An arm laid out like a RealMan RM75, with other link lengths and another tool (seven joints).
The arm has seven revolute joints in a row. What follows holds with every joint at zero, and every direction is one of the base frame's. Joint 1 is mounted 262.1 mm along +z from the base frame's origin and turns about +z. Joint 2 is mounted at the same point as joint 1 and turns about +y. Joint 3 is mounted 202.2 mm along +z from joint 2 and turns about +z. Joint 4 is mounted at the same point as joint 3 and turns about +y. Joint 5 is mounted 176.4 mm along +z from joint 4 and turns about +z. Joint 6 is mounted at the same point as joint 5 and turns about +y. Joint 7 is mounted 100.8 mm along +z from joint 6 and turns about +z. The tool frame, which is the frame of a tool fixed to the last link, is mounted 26 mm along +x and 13 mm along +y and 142 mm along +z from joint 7; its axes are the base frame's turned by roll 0, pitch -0.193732 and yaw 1.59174 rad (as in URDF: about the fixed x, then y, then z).
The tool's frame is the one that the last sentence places.
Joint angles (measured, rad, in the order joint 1, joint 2, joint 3, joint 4, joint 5, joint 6, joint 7), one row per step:
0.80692, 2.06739, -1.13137, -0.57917, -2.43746, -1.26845, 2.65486
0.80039, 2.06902, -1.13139, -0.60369, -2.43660, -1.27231, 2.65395
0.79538, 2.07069, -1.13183, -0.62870, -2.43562, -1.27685, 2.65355
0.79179, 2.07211, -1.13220, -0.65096, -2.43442, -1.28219, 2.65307
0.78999, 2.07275, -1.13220, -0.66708, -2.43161, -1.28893, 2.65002
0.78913, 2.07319, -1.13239, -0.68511, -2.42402, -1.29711, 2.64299
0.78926, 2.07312, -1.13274, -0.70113, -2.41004, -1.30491, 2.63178
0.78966, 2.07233, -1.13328, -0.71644, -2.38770, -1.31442, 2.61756
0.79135, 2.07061, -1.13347, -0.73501, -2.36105, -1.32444, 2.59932
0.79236, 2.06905, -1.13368, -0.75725, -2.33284, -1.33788, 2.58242
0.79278, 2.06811, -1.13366, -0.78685, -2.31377, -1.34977, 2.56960
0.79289, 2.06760, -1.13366, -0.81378, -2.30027, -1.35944, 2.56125
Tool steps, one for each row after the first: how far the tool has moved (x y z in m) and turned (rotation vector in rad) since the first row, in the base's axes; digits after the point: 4 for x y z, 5 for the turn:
-0.0020, 0.0031, 0.0017, 0.00995, 0.00295, 0.01280
-0.0047, 0.0064, 0.0034, 0.01941, 0.00584, 0.02706
-0.0074, 0.0092, 0.0050, 0.02667, 0.00885, 0.04039
-0.0100, 0.0108, 0.0062, 0.02934, 0.01300, 0.05239
-0.0141, 0.0128, 0.0075, 0.03175, 0.02140, 0.06981
-0.0195, 0.0148, 0.0085, 0.03379, 0.03505, 0.09009
-0.0267, 0.0167, 0.0093, 0.03501, 0.05614, 0.11193
-0.0354, 0.0195, 0.0108, 0.03841, 0.08057, 0.14139
-0.0451, 0.0219, 0.0127, 0.04097, 0.10713, 0.17181
-0.0537, 0.0254, 0.0157, 0.04774, 0.12508, 0.20557
-0.0608, 0.0284, 0.0184, 0.05444, 0.13779, 0.23374

